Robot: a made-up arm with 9 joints. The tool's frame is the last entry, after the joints. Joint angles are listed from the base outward.
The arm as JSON. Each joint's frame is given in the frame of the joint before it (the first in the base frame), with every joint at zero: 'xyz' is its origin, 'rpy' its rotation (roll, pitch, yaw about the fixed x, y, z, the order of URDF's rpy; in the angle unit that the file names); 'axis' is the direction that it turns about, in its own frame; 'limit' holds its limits. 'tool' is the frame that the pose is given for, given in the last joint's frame.
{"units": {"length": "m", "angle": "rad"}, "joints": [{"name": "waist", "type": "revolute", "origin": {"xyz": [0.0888, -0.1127, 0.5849], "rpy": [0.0, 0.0, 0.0]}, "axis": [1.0, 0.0, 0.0], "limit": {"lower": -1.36, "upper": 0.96}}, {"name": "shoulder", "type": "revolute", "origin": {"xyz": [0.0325, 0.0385, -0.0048], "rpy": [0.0, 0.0, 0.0]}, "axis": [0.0, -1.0, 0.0], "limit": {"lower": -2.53, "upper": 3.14}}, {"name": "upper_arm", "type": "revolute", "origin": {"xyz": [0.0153, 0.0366, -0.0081], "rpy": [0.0, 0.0, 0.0]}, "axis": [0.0, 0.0, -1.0], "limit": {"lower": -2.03, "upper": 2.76}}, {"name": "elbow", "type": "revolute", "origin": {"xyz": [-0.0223, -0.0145, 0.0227], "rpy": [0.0, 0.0, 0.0]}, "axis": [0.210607, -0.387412, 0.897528], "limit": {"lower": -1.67, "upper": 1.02}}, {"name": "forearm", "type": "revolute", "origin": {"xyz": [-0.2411, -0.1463, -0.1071], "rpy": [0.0, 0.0, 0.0]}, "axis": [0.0, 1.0, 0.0], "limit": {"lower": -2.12, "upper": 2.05}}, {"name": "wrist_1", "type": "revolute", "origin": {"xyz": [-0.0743, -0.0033, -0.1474], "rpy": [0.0, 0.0, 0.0]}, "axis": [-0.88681, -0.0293, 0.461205], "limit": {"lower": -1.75, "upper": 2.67}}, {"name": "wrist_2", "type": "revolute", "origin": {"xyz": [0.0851, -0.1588, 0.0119], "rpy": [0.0, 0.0, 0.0]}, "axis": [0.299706, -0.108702, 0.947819], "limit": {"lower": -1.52, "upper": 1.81}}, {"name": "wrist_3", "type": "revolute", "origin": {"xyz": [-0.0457, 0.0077, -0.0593], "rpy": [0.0, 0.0, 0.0]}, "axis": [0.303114, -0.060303, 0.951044], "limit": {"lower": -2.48, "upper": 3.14}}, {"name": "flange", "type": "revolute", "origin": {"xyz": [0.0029, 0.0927, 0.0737], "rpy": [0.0, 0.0, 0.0]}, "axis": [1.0, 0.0, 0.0], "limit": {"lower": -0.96, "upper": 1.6}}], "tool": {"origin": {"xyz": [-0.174, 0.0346, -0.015], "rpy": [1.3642, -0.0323, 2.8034]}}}
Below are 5 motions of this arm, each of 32 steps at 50 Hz.
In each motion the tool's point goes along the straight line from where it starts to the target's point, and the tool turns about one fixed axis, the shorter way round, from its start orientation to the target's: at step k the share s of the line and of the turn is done. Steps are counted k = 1, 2, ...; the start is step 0. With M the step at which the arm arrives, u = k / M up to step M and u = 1 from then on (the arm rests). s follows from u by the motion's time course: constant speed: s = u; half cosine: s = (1 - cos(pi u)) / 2; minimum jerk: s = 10 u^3 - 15 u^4 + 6 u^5.
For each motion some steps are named. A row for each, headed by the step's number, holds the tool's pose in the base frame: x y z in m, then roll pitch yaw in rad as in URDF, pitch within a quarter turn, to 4 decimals.
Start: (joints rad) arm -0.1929 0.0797 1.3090 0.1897 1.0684 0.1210 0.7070 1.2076 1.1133
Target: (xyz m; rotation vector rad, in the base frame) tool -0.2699 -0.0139 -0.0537 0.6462 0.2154 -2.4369
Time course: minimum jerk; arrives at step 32
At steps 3, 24, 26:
3: -0.5072 0.0424 0.3397 -0.7494 0.2146 -2.5266
24: -0.2946 -0.0080 -0.0127 -0.0863 0.4891 -2.5231
26: -0.2816 -0.0111 -0.0344 -0.0424 0.5052 -2.5161

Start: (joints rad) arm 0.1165 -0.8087 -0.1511 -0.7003 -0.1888 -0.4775 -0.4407 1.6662 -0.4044
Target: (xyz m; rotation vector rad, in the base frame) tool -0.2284 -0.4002 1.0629 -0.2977 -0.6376 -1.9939
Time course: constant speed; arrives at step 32
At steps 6, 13, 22, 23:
6: -0.4336 -0.2634 0.9270 0.9307 -0.4903 -2.8748
13: -0.3784 -0.3003 0.9636 0.7782 -0.5231 -2.6817
22: -0.3073 -0.3476 1.0106 0.5744 -0.5259 -2.4262
23: -0.2994 -0.3529 1.0158 0.5519 -0.5235 -2.3979

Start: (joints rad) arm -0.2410 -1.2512 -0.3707 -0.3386 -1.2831 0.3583 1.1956 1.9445 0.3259
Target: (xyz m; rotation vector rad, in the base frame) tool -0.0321 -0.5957 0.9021 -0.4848 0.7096 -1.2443
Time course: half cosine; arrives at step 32
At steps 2, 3, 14, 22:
2: 0.2175 -0.4710 0.6997 0.4449 0.3883 -0.2778
3: 0.2145 -0.4725 0.7021 0.4309 0.3943 -0.2907
14: 0.1185 -0.5205 0.7800 -0.0649 0.4864 -0.7535
22: 0.0239 -0.5677 0.8567 -0.5440 0.3699 -1.1999

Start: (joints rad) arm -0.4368 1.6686 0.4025 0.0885 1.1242 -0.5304 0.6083 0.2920 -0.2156
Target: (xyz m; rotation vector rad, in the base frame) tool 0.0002 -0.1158 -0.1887 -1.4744 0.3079 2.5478
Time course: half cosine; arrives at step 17
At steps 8, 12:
8: 0.0843 -0.2857 -0.0884 0.7743 0.9528 -2.9035
12: 0.0308 -0.1776 -0.1522 0.4133 1.0302 -3.1041

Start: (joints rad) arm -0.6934 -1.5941 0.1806 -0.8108 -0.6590 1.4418 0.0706 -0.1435 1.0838
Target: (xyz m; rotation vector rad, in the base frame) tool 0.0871 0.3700 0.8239 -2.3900 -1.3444 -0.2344
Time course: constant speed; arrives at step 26
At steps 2, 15, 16, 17, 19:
2: 0.0079 0.3413 0.7660 -2.7819 -0.2055 1.6477
15: 0.0508 0.3569 0.7974 -2.8427 -0.2678 1.2872
16: 0.0541 0.3581 0.7998 -2.8464 -0.2734 1.2594
17: 0.0574 0.3593 0.8022 -2.8500 -0.2791 1.2315
19: 0.0640 0.3616 0.8070 -2.8566 -0.2908 1.1758

